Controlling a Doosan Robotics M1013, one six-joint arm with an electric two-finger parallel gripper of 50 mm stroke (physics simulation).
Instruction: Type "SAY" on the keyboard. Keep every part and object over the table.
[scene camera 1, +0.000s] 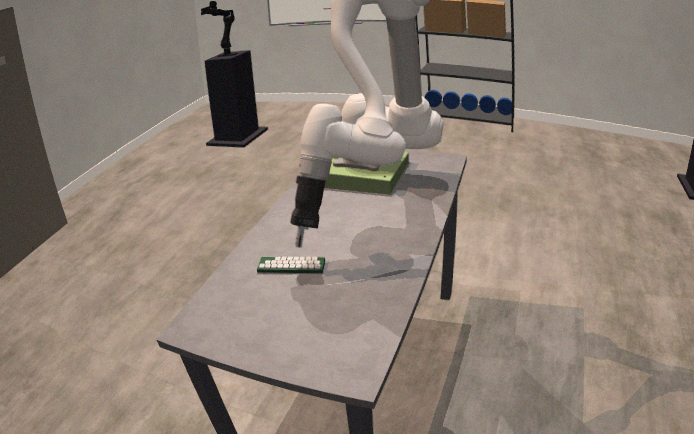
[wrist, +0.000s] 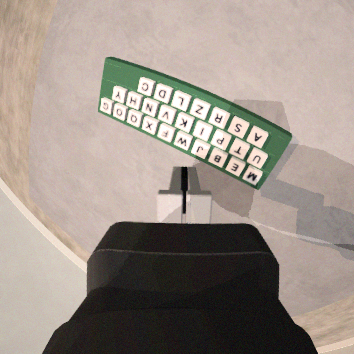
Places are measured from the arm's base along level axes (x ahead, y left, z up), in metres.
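Pixels of known places: gripper, fingertip midpoint: (scene camera 1: 298, 246) (wrist: 183, 180).
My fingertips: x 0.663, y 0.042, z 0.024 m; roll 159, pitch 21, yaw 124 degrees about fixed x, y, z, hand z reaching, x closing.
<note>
Ahead of a thing's pixels: the offset from my fingertips to its top centre. Level surfaces: height alone.
A green keyboard {0.062 m down, 0.001 m back, 0.035 m right} (scene camera 1: 290, 271) (wrist: 277, 139) with white letter keys lies flat on the table. In the wrist view its letters appear upside down. The S key {0.062 m down, 0.034 m back, 0.010 m left} (wrist: 238, 127) and the A key {0.062 m down, 0.039 m back, 0.028 m left} (wrist: 258, 136) are near its right end, and the Y key {0.062 m down, 0.019 m ahead, 0.103 m right} (wrist: 118, 94) is near its left end. My gripper (scene camera 1: 298, 245) (wrist: 183, 180) is shut with nothing between its fingers. It is raised above the table, apart from the keyboard; in the wrist view the fingertips show below the keyboard's lower long edge, under the W and J keys.
The table {0.080 m down} (scene camera 1: 245, 327) has its edges in view in the scene view. The arm's green base block (scene camera 1: 358, 181) stands at its far end. Beyond it are a shelf unit (scene camera 1: 512, 87) and a black pedestal (scene camera 1: 232, 97) with a small black arm. The arm's shadow falls beside the keyboard.
</note>
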